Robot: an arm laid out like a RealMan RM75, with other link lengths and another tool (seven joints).
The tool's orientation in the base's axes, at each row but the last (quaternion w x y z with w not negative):
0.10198 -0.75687 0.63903 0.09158
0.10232 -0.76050 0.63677 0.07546
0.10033 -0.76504 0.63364 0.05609
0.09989 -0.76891 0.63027 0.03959
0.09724 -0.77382 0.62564 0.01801
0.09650 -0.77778 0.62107 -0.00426
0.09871 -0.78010 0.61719 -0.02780
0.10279 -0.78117 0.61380 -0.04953
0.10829 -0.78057 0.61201 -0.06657
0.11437 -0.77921 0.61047 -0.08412
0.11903 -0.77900 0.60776 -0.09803
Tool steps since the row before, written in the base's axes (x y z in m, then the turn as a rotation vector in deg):
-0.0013 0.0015 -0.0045 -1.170 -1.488 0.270
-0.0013 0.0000 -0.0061 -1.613 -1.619 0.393
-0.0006 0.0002 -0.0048 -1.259 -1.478 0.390
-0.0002 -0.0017 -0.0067 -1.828 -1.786 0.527
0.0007 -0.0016 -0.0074 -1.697 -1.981 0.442
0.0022 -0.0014 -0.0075 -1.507 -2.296 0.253
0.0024 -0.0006 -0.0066 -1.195 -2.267 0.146
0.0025 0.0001 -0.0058 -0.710 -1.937 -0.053
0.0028 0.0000 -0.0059 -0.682 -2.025 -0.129
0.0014 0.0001 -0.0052 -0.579 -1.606 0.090
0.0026 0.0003 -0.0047 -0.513 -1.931 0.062
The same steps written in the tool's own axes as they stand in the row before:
-0.0004 0.0012 0.0047 1.144 1.385 -0.654
0.0013 0.0016 0.0059 1.160 1.836 -0.813
0.0007 0.0009 0.0047 1.093 1.464 -0.764
0.0028 0.0012 0.0062 1.249 2.063 -0.997
0.0028 0.0006 0.0070 1.478 1.985 -0.935
0.0027 -0.0007 0.0074 1.847 1.897 -0.771
0.0017 -0.0009 0.0068 1.901 1.612 -0.612
0.0008 -0.0011 0.0062 1.708 1.122 -0.286
0.0008 -0.0012 0.0064 1.803 1.135 -0.214
0.0003 0.0001 0.0054 1.419 0.881 -0.364
0.0003 -0.0010 0.0053 1.750 0.905 -0.340

